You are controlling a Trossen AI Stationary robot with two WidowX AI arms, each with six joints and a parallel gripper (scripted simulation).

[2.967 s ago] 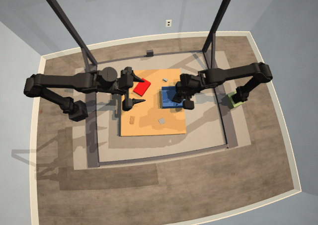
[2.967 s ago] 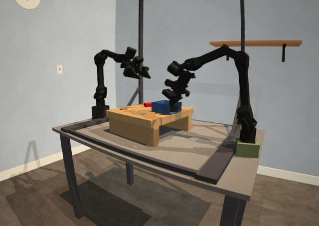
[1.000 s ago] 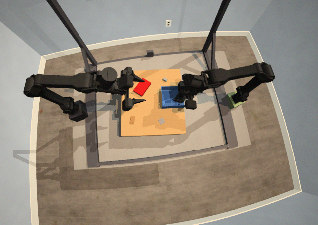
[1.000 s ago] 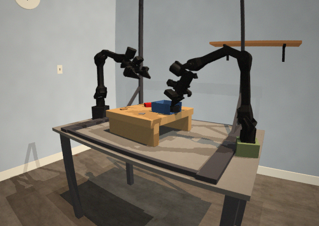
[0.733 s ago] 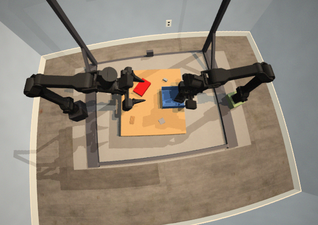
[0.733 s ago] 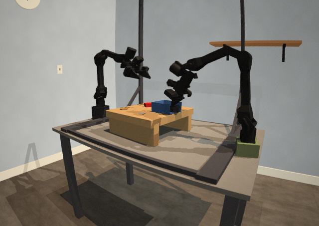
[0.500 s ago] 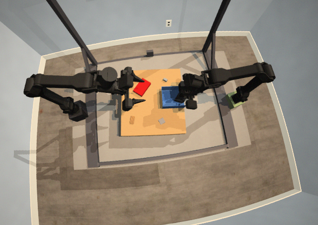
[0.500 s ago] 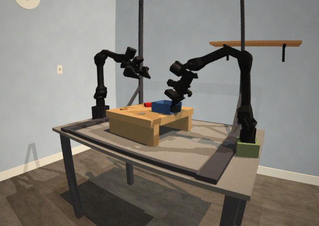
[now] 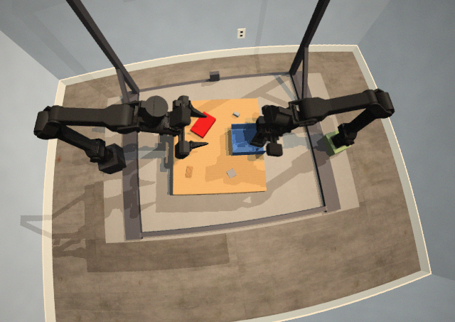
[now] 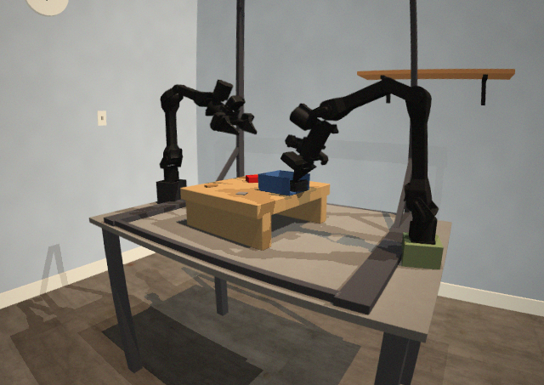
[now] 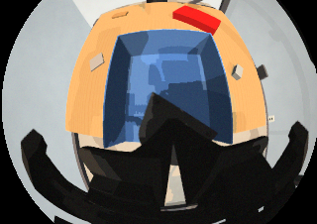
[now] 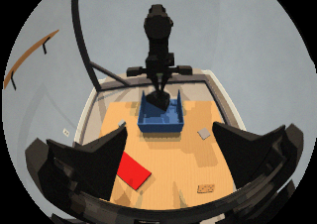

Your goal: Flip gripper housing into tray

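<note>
The dark gripper housing is 4 cm below my left hand and 1 cm to the right of it. From my left hand the other things lie so: orange wooden bench 17 cm to the right, 12 cm below; then blue tray 8 cm to the right, 5 cm below.
</note>
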